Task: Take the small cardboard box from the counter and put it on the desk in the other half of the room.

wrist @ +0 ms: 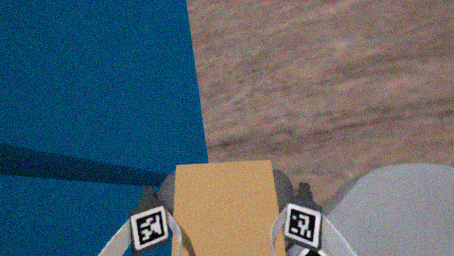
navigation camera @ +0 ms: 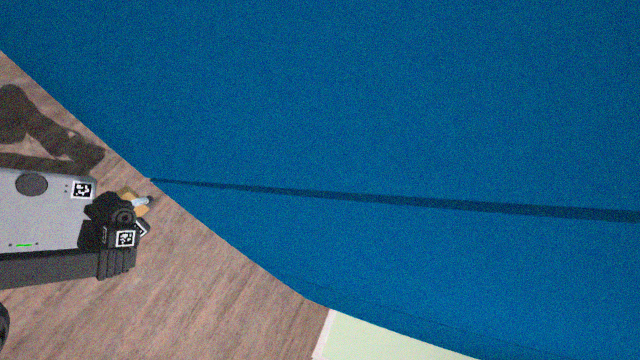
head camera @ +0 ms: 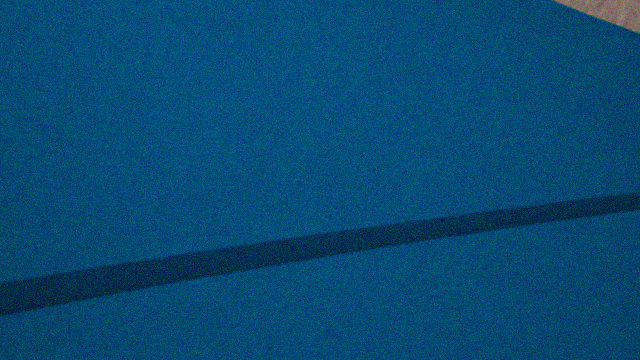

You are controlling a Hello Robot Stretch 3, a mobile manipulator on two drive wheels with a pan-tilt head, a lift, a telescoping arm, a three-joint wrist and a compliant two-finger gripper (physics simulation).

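Seen in the pictures: gripper, fingertip midpoint: (wrist: 226,188) (navigation camera: 137,208); robot's base at its link origin: (navigation camera: 33,183).
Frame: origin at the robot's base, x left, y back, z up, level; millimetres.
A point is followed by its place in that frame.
Note:
The small cardboard box (navigation camera: 131,194) {x -216, y -12, z 449 mm} (wrist: 227,220) {x -231, y 34, z 432 mm} is plain tan. In the wrist view it stands at the bottom middle, with a fingertip pressed on each side. My gripper (navigation camera: 143,210) {x -255, y 37, z 388 mm} (wrist: 226,188) {x -255, y 37, z 388 mm} is shut on it and holds it over the floor, close beside my base. In the navigation camera view the wrist hides much of the box and the gripper, at the left. The lower part of the box is cut off in the wrist view. The counter and the desk cannot be made out in these views.
A large blue surface (head camera: 320,125) {x -539, y 39, z 1044 mm} (navigation camera: 375,125) {x -265, y -153, z 1159 mm} (wrist: 90,75) {x -489, y 5, z 374 mm} with a dark stripe borders the brown wood-grain floor (navigation camera: 200,280) {x -728, y 506, z 0 mm} (wrist: 325,75) {x -363, y 341, z 0 mm}. My grey base (navigation camera: 40,215) {x -30, y 94, z 160 mm} (wrist: 400,215) {x -100, y 146, z 160 mm} is beside the gripper. A pale green panel (navigation camera: 380,342) {x -2378, y 1434, z 685 mm} with a white edge shows at the bottom of the navigation view.

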